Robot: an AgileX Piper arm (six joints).
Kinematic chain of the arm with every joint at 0, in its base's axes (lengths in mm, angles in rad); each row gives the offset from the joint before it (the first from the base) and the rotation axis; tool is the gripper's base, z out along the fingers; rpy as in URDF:
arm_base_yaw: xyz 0 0 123 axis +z
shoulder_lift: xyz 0 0 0 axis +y
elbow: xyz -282.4 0 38.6 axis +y
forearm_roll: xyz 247.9 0 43.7 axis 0.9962 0 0.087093
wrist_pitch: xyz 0 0 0 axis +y
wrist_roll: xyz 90.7 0 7.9 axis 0.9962 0 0.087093
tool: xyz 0 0 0 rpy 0 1.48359 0
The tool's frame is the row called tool.
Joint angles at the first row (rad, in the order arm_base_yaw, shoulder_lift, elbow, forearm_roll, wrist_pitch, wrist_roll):
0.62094, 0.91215, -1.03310, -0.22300, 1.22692, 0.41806
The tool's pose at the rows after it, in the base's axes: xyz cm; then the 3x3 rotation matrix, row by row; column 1 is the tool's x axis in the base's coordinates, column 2 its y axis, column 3 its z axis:
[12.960 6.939 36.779], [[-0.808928 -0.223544 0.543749], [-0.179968 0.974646 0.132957], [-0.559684 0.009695 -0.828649]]
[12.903 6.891 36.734], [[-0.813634 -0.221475 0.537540], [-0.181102 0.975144 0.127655], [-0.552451 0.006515 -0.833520]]
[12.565 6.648 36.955], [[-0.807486 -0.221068 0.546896], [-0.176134 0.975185 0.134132], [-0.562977 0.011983 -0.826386]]
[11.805 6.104 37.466], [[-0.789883 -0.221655 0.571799], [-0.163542 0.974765 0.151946], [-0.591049 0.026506 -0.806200]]
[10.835 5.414 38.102], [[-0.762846 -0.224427 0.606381], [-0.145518 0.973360 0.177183], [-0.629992 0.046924 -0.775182]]
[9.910 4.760 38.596], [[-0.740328 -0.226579 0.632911], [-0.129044 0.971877 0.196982], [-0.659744 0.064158 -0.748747]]
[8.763 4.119 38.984], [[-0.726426 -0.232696 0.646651], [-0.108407 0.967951 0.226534], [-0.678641 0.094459 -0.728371]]
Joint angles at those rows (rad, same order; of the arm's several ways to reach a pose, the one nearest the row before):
0.62088, 0.91215, -1.03312, -0.22297, 1.22692, 0.41417
0.62093, 0.91213, -1.03308, -0.22300, 1.23642, 0.41422
0.62100, 0.89595, -1.03312, -0.22304, 1.23888, 0.41428
0.62097, 0.85843, -1.03312, -0.22302, 1.23888, 0.41426
0.62090, 0.81009, -1.03310, -0.22298, 1.23324, 0.41419
0.62092, 0.76663, -1.03312, -0.22226, 1.23336, 0.41420
0.62088, 0.71953, -1.03308, -0.20411, 1.24350, 0.41417

